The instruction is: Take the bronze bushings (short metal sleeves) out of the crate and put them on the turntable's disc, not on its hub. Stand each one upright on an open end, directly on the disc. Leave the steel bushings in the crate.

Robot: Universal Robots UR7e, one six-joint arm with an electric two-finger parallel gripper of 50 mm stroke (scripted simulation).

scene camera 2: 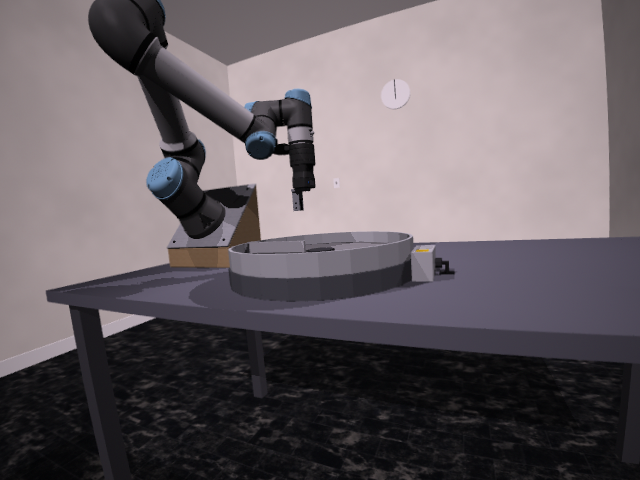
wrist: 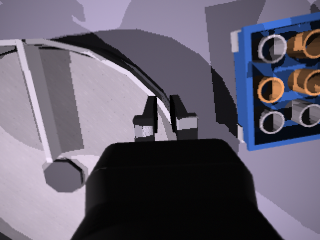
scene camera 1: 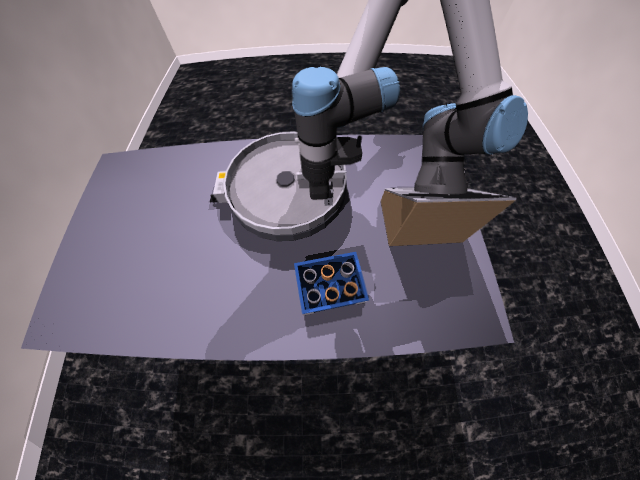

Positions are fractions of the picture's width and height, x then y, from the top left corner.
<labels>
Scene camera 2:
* my gripper: 0.47, 0.44
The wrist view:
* my gripper: 0.51, 0.45
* turntable disc: 0.29, 0.44
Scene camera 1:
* blue crate: 0.53, 0.59
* turntable disc: 0.41, 0.39
</labels>
